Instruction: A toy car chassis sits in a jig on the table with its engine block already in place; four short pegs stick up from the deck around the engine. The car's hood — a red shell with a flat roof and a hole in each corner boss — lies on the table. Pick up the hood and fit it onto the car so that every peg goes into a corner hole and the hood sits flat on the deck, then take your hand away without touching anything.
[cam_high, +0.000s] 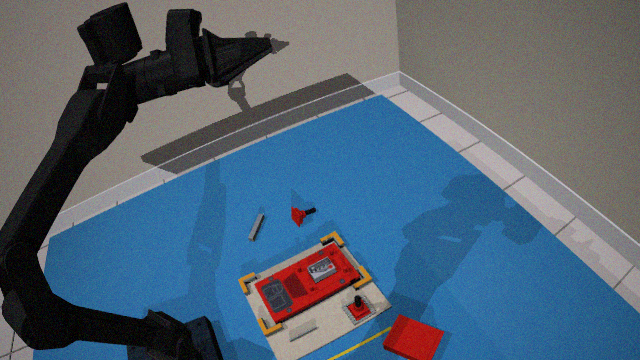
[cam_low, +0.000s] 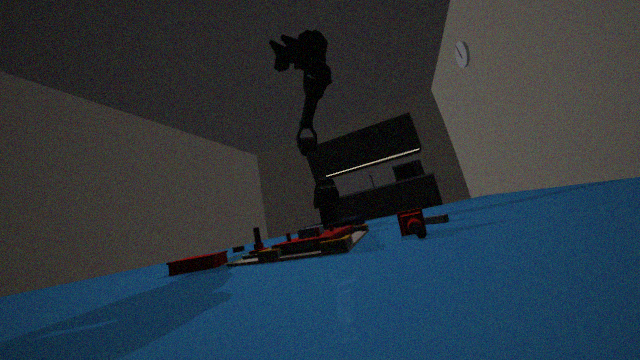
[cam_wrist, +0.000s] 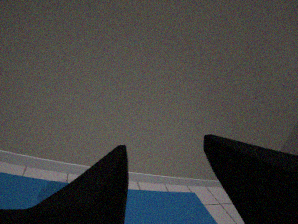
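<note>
Right now my gripper tip is 500 mm above the red hood, 220 mm to the left of it and 110 mm short of it. The rest, counted from my gripper tip: jig: 500 mm below, 40 mm behind, 30 mm to the right.
</note>
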